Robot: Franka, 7 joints.
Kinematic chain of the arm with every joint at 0, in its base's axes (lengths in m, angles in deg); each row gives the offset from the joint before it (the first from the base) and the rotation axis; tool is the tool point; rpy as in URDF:
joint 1: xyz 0 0 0.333 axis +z
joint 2: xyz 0 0 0 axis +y
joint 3: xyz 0 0 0.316 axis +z
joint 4: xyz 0.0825 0 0 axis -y
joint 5: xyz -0.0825 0 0.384 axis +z
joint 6: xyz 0 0 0 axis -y
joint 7: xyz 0.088 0 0 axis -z
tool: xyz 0 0 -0.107 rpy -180 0 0
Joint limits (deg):
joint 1: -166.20..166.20
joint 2: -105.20..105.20
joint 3: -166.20..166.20
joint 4: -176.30..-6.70
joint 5: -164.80..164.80
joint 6: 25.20..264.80
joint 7: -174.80..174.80
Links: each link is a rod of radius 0.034 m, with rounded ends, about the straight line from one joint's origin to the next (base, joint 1, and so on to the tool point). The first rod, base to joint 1, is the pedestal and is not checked.
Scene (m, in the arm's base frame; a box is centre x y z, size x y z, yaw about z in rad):
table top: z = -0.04
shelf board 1: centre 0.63 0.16 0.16 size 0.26 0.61 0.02 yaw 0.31
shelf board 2: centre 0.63 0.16 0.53 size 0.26 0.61 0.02 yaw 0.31
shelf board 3: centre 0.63 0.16 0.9 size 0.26 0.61 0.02 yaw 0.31
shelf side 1: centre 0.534 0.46 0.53 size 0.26 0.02 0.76 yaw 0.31
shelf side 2: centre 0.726 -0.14 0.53 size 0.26 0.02 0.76 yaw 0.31
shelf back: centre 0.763 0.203 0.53 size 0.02 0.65 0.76 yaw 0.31
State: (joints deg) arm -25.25 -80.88 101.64 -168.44 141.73 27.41 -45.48
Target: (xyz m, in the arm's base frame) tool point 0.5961 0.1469 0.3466
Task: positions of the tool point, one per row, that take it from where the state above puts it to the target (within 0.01 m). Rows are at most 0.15 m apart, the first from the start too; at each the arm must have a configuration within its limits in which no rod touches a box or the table.
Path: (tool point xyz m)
1: 0.1609 0.3290 0.2059
2: 0.2503 0.3401 0.2226
3: 0.3452 0.3276 0.2458
4: 0.4389 0.2903 0.2749
5: 0.5245 0.2292 0.3088
6: 0.5961 0.1469 0.3466

